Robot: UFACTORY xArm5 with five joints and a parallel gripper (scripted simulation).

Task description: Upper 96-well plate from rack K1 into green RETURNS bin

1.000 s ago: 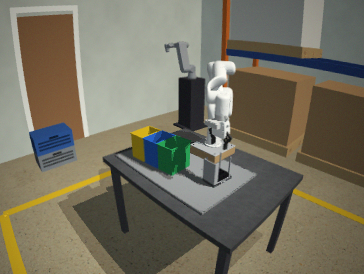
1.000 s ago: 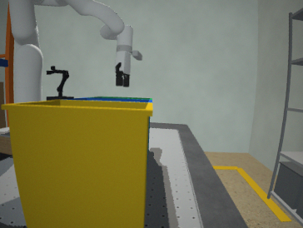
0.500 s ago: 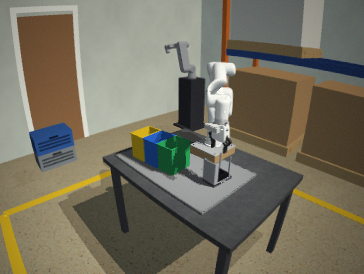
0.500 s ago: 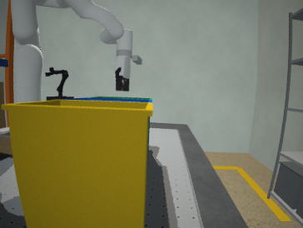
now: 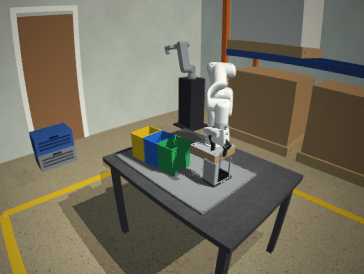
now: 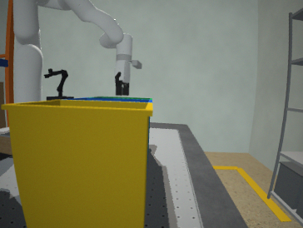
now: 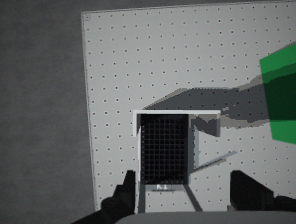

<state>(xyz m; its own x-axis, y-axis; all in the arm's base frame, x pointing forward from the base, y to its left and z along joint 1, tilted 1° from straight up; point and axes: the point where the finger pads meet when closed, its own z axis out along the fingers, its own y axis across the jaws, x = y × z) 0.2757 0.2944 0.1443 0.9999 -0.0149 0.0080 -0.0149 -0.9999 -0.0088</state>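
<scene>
Now: the black 96-well plate 15 cm below my hand. The rest, counted from my hand: green bin 28 cm to the right, 10 cm below, 10 cm ahead; yellow bin 54 cm to the right, 14 cm ahead, 10 cm below; blue bin 41 cm to the right, 12 cm ahead, 10 cm below.
</scene>
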